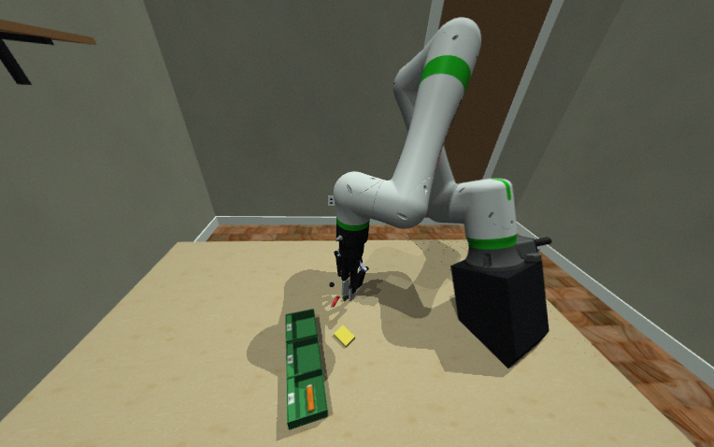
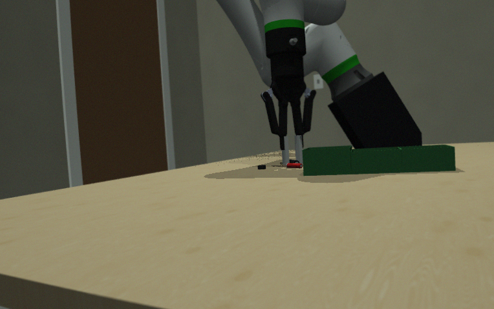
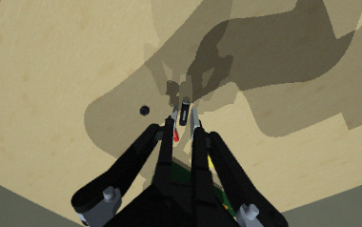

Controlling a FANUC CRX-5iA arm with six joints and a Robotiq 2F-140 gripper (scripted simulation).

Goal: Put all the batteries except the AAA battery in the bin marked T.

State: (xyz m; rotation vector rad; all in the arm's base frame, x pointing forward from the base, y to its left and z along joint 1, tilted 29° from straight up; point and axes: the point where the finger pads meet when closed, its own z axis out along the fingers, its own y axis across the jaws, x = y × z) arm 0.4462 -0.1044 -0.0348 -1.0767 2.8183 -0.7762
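Right now the black battery is 3 cm below my hand. The rest, counted from my hand: flat yellow block (3 cm ahead, 14 cm to the left, 3 cm below); small black round piece (6 cm ahead, 6 cm to the right, 3 cm below); red battery (5 cm ahead, 2 cm to the left, 3 cm below).
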